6 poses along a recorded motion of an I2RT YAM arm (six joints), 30 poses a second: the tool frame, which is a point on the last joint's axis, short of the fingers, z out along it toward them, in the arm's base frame.
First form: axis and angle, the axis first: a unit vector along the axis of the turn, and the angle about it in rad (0 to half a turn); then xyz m.
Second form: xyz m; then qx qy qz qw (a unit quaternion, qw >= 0). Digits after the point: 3 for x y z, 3 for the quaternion.
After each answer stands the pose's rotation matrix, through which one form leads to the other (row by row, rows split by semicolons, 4 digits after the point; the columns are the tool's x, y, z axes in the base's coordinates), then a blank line. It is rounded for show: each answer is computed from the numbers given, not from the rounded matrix.
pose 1, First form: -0.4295 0.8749 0.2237 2.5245 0.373 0.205 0.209
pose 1, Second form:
0.373 0.205 0.209 -0.409 0.834 0.213 0.304
-0.4806 -0.8117 0.3318; -0.5528 0.5742 0.6039; -0.6807 0.1068 -0.7247

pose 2, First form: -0.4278 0.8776 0.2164 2.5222 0.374 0.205 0.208
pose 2, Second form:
0.374 0.205 0.208 -0.407 0.836 0.206 0.305
-0.4822 -0.8067 0.3415; -0.5555 0.5830 0.5929; -0.6774 0.0962 -0.7293

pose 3, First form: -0.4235 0.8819 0.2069 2.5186 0.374 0.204 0.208
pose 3, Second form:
0.374 0.204 0.208 -0.403 0.839 0.197 0.306
-0.4871 -0.7976 0.3558; -0.5561 0.5974 0.5778; -0.6734 0.0836 -0.7346

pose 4, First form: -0.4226 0.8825 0.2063 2.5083 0.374 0.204 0.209
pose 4, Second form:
0.374 0.204 0.209 -0.402 0.839 0.196 0.311
-0.4835 -0.7957 0.3648; -0.5515 0.6006 0.5789; -0.6797 0.0787 -0.7292

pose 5, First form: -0.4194 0.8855 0.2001 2.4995 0.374 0.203 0.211
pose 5, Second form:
0.374 0.203 0.211 -0.398 0.840 0.190 0.316
-0.4841 -0.7886 0.3792; -0.5489 0.6112 0.5702; -0.6814 0.0679 -0.7287

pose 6, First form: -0.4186 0.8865 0.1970 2.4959 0.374 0.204 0.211
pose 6, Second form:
0.374 0.204 0.211 -0.397 0.841 0.187 0.317
-0.4835 -0.7861 0.3851; -0.5490 0.6150 0.5661; -0.6818 0.0622 -0.7289

